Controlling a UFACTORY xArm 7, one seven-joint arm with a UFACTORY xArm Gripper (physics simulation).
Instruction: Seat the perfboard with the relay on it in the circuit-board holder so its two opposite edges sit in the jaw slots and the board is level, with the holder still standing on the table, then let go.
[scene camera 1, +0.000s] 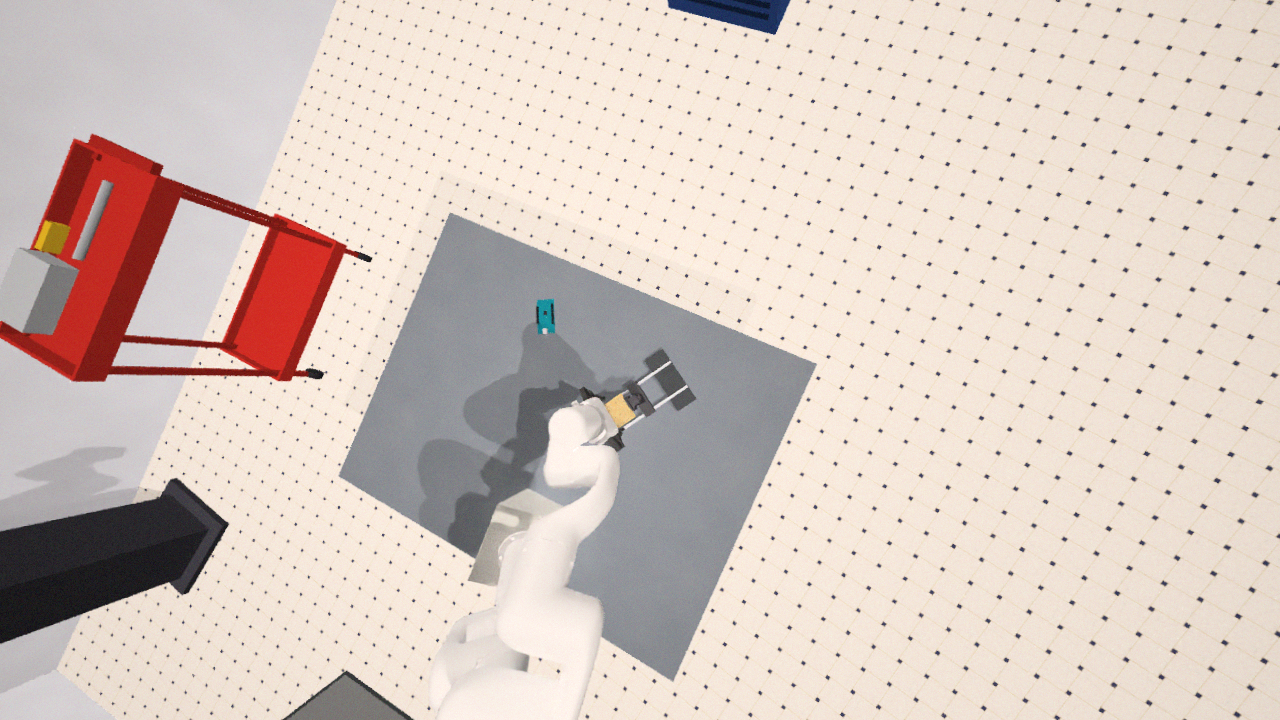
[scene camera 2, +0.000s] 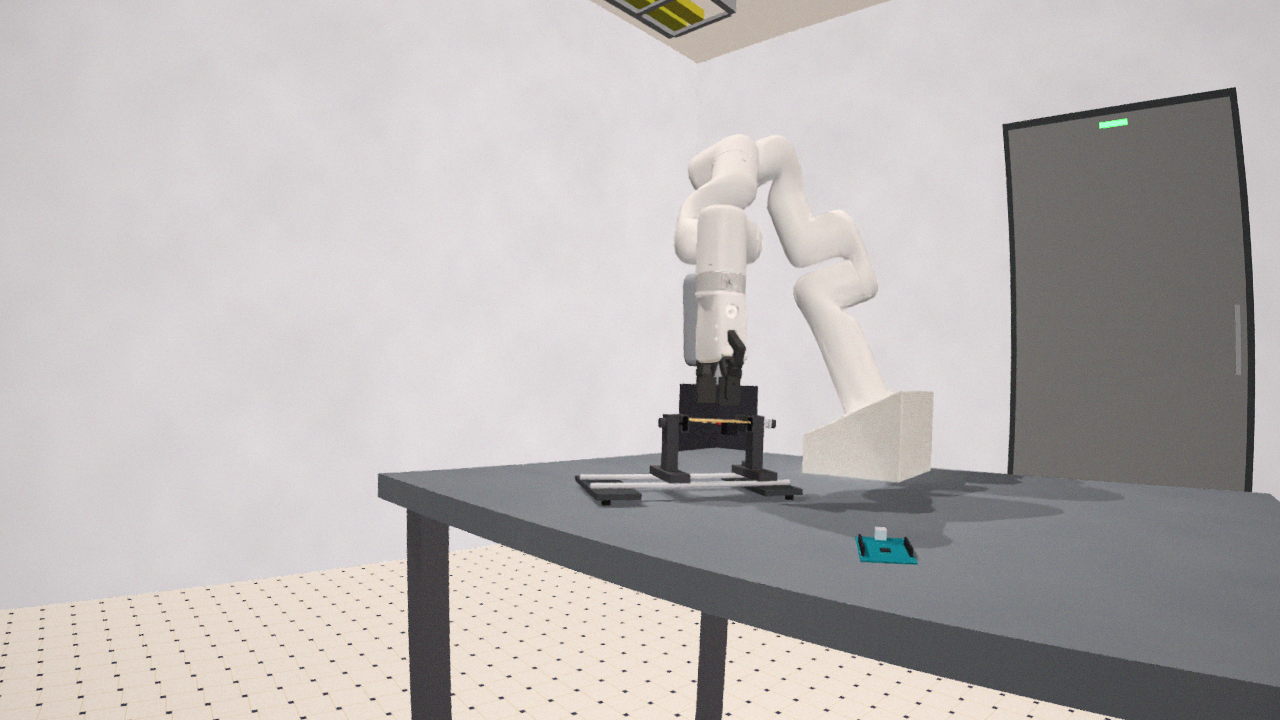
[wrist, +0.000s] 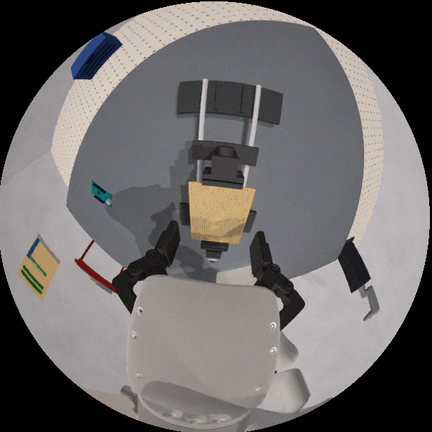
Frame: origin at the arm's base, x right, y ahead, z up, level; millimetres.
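Seen in the pictures: gripper, fingertip midpoint: (scene camera 1: 610, 416) (scene camera 2: 716, 404); arm's base, link origin: (scene camera 2: 870, 412).
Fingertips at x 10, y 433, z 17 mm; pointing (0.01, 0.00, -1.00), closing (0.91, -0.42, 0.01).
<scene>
Offsets run from my fingertips to a thing's top centre. Level surfaces: height alone.
The tan perfboard {dz -22, dx +2, dy +4 mm} (scene camera 1: 620, 409) (scene camera 2: 718, 420) (wrist: 221, 212) lies between the two jaws of the black circuit-board holder {dz -17, dx +19, dy +40 mm} (scene camera 1: 671, 379) (scene camera 2: 670, 447) (wrist: 230, 100). In scene camera 2 it looks about level, with its ends at both jaws; the slots are too small to see into. The relay is not clear; a small dark part shows under the board there. The holder stands upright on the grey table {dz -134 mm} (scene camera 1: 716, 447) (scene camera 2: 1074, 546) (wrist: 310, 150). My gripper (scene camera 1: 601, 418) (scene camera 2: 718, 385) (wrist: 215, 234) is open and empty, its fingers above the board and apart from it.
A small teal board {dz -121, dx -348, dy +111 mm} (scene camera 1: 546, 313) (scene camera 2: 886, 549) (wrist: 101, 194) lies on the table, away from the holder. A red cart (scene camera 1: 134, 259) stands beyond the table at the left of scene camera 1. A blue box (scene camera 1: 729, 10) (wrist: 96, 56) is farther off.
</scene>
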